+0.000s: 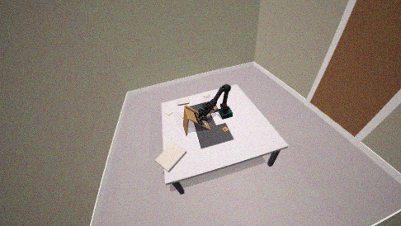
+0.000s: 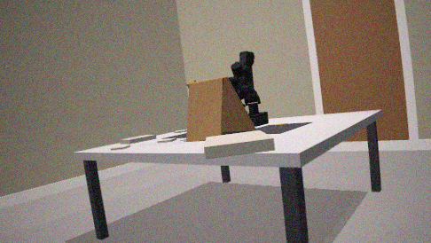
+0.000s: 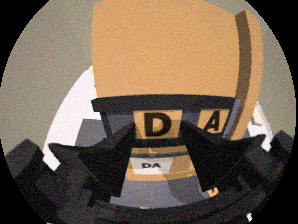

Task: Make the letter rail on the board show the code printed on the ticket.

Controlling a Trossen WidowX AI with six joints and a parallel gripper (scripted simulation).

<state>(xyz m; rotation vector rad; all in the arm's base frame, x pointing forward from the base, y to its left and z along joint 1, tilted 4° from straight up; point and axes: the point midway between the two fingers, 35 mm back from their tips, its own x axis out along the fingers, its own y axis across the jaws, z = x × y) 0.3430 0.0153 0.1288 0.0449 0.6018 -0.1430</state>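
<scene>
The white ticket lies 6 cm behind my gripper tip, 2 cm to the left of it and 8 cm below it. Also, from my gripper tip: cream book (45 cm ahead, 21 cm to the left, 13 cm below); then orange letter tile (right at my gripper tip); then dark mat (18 cm behind, 5 cm to the right, 15 cm below).
</scene>
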